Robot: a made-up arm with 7 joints.
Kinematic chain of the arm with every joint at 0, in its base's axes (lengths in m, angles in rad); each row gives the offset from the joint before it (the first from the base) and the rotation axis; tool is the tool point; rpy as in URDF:
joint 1: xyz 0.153 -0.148 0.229 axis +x
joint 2: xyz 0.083 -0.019 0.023 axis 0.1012 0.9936 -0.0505
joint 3: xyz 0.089 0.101 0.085 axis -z
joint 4: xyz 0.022 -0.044 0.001 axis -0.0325 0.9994 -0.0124
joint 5: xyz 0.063 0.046 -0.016 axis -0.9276 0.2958 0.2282
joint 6: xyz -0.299 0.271 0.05 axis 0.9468 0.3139 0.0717
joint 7: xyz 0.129 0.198 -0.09 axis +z
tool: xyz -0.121 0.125 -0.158 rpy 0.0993 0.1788 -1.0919
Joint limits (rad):
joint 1: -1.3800..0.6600
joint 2: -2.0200..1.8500
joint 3: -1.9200..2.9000
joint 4: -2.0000..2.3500
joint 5: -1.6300..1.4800
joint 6: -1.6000..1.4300
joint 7: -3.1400..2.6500
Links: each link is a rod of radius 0.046 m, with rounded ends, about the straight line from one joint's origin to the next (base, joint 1, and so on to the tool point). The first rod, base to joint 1, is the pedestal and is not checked.
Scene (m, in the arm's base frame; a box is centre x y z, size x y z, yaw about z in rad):
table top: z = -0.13
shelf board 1: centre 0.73 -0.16 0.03 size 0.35 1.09 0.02 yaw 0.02
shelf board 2: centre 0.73 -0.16 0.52 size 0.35 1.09 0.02 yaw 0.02
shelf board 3: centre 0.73 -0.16 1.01 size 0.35 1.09 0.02 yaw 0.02
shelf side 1: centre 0.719 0.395 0.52 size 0.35 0.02 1 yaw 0.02
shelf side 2: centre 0.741 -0.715 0.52 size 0.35 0.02 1 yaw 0.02
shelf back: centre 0.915 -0.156 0.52 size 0.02 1.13 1 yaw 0.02
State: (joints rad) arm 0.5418 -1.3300 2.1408 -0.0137 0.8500 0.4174 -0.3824
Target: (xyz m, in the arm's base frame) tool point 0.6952 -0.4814 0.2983
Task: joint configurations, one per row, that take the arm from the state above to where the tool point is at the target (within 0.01 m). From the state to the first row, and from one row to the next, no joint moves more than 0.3 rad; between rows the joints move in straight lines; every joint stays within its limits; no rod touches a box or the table.
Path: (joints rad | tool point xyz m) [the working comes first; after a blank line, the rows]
Joints at the target: 0.6397 -1.4834 2.4848 -0.5470 0.5629 -0.2591 -0.5872
Straight joint move there: touches shelf board 2.

1: 0.5503 -1.5600 2.0033 -0.2524 0.6496 0.2756 -0.5440 | 0.6500 -0.3769 0.8060
2: 0.5588 -1.7900 1.8658 -0.4911 0.4491 0.1339 -0.7056 | 0.4589 -0.5020 0.8281
3: 0.5673 -2.0200 1.7282 -0.7299 0.2487 -0.0079 -0.8672 | 0.1846 -0.5538 0.8245
4: 0.5340 -1.9682 1.8889 -0.7257 0.2424 -0.2343 -0.8376 | 0.2763 -0.6037 0.6967
5: 0.5007 -1.9163 2.0495 -0.7216 0.2361 -0.4608 -0.8080 | 0.3547 -0.6062 0.5571
6: 0.4674 -1.8645 2.2102 -0.7174 0.2298 -0.6872 -0.7784 | 0.4096 -0.5644 0.4197
7: 0.4341 -1.8126 2.3709 -0.7133 0.2235 -0.9137 -0.7488 | 0.4348 -0.4866 0.2983
8: 0.5027 -1.7029 2.4088 -0.6578 0.3366 -0.6955 -0.6949 | 0.5282 -0.4963 0.3011
9: 0.5712 -1.5931 2.4468 -0.6024 0.4497 -0.4773 -0.6411 | 0.6163 -0.4931 0.3004
10: 0.6397 -1.4834 2.4848 -0.5470 0.5629 -0.2591 -0.5872 | 0.6952 -0.4814 0.2983

